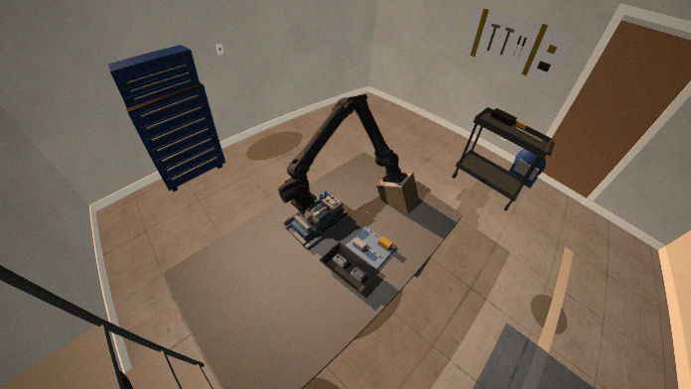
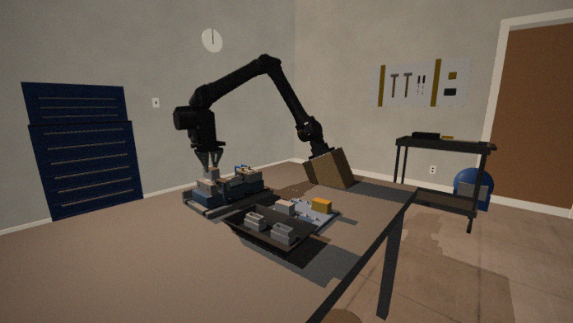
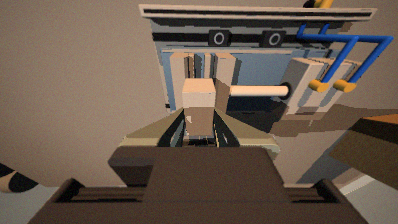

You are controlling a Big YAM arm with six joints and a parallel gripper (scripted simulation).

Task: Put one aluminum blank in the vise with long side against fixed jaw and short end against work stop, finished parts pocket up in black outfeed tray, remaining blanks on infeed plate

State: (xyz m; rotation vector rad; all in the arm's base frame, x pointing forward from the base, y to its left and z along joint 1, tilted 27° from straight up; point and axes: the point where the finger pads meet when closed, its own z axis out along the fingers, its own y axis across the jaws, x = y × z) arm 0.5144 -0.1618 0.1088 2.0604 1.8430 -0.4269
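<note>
Right now my hand is 80 mm past the vise, 10 mm to the right of it and 100 mm above it. Also, from my hand: yellow brass blank: 170 mm behind, 360 mm to the left, 120 mm below.
</note>
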